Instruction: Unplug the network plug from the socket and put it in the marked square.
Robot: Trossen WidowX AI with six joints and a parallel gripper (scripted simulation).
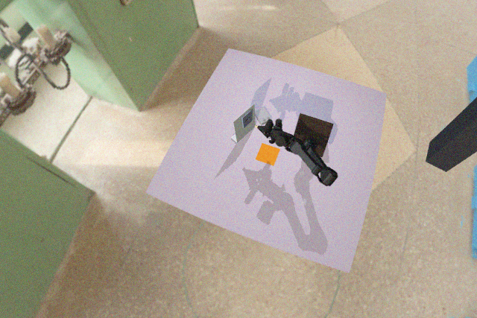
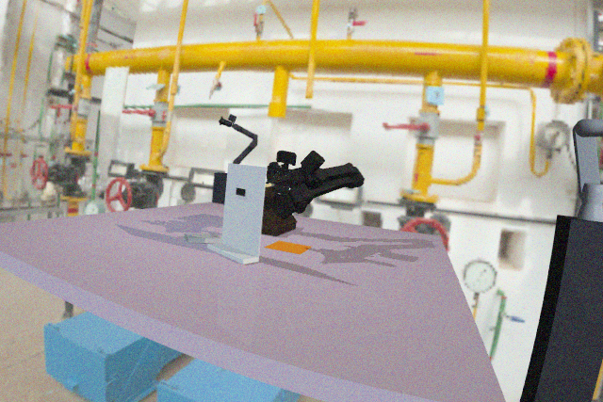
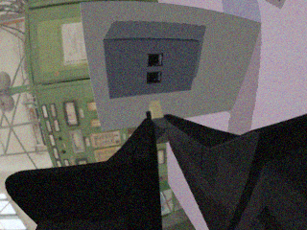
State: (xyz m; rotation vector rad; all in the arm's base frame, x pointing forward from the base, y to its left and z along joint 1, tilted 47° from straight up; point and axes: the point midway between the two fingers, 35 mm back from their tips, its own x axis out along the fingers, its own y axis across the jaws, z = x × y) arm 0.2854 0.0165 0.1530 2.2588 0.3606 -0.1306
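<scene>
Now: gripper tip 200 mm above the orange marked square, 90 mm past it and 40 mm to the right of it. Round my gripper tip: network plug 10 mm ahead; then grey flat piece 190 mm to the right, 190 mm below, 70 mm ahead; then grey upright panel 110 mm ahead, 90 mm below, 30 mm to the right.
</scene>
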